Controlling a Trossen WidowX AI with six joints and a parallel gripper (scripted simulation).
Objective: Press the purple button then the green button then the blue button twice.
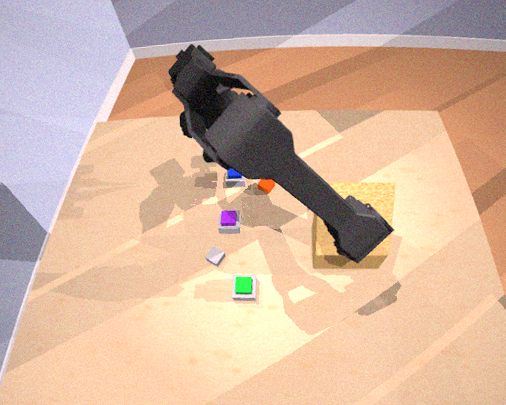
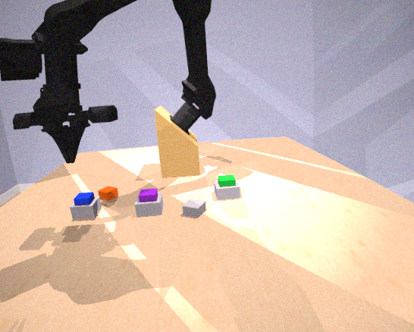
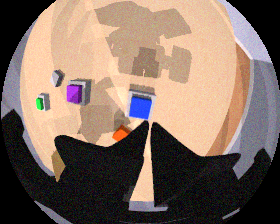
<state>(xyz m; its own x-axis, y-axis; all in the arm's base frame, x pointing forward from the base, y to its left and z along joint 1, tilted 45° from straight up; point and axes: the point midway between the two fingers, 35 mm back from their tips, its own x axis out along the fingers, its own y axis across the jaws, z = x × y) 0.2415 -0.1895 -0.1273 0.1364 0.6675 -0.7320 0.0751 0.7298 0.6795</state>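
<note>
The blue button is 8 cm below my gripper tip, 1 cm to the left of it and 1 cm behind it. Round my gripper tip: orange block: 10 cm below, 8 cm behind, 4 cm to the left; purple button: 14 cm to the left, 8 cm below, 1 cm ahead; small grey block: 22 cm to the left, 10 cm below, 4 cm ahead.
</note>
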